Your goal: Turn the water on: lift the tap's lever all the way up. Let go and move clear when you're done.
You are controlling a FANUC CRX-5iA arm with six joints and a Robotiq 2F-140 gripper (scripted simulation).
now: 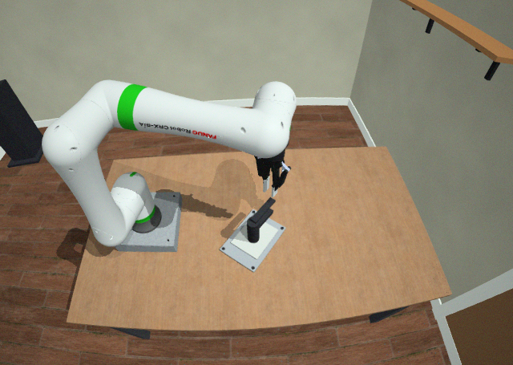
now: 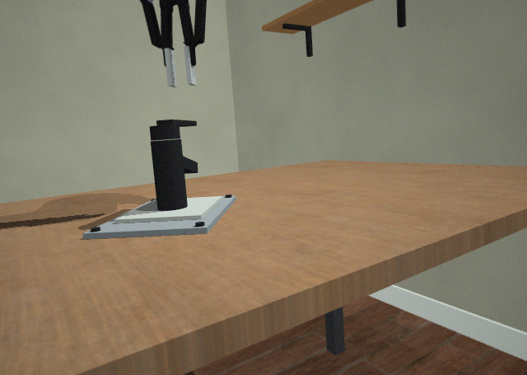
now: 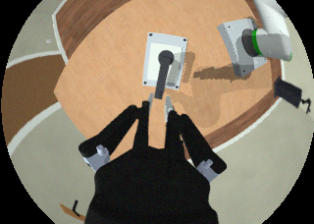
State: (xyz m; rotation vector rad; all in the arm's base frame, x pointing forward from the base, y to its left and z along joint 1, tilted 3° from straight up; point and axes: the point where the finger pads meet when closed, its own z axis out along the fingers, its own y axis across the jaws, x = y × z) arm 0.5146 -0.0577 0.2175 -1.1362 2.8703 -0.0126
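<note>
Now: the flat lever 30 mm behind my hand, 30 mm to the right of it and 100 mm below it. From my hand the other things lie so: black tap (50 mm behind, 50 mm to the right, 160 mm below).
</note>
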